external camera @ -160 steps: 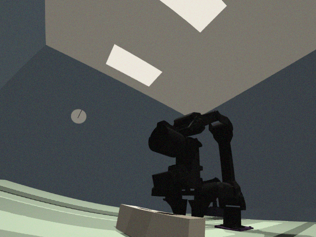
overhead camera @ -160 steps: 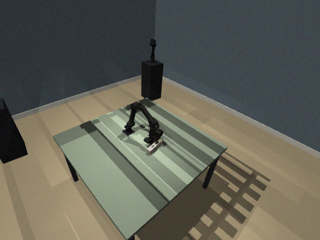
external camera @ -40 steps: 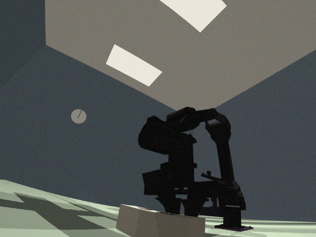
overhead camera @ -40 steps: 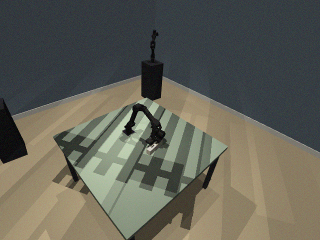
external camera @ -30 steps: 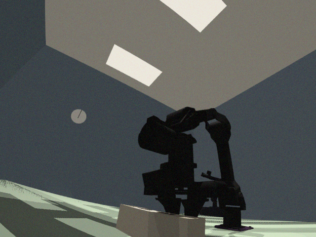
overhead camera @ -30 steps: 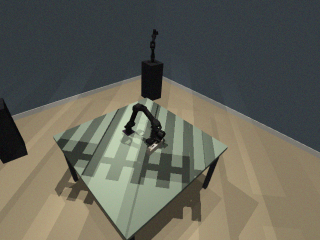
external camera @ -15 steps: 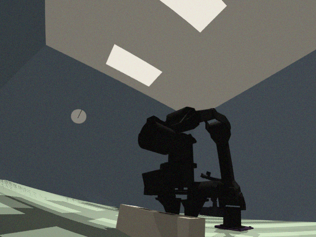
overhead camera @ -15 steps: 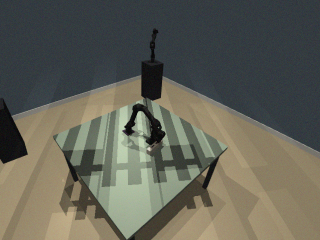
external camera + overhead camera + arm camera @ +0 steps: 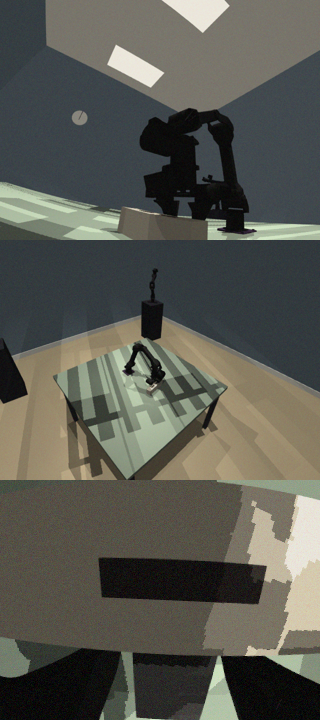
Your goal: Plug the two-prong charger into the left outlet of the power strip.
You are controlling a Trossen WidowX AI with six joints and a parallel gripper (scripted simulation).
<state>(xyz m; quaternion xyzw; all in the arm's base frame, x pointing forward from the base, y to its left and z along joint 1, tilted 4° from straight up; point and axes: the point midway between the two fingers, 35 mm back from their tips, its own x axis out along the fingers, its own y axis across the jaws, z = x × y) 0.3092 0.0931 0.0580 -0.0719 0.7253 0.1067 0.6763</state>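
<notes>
Right now my gripper tip is 2 cm short of the black two-prong charger and 1 cm below it.
</notes>
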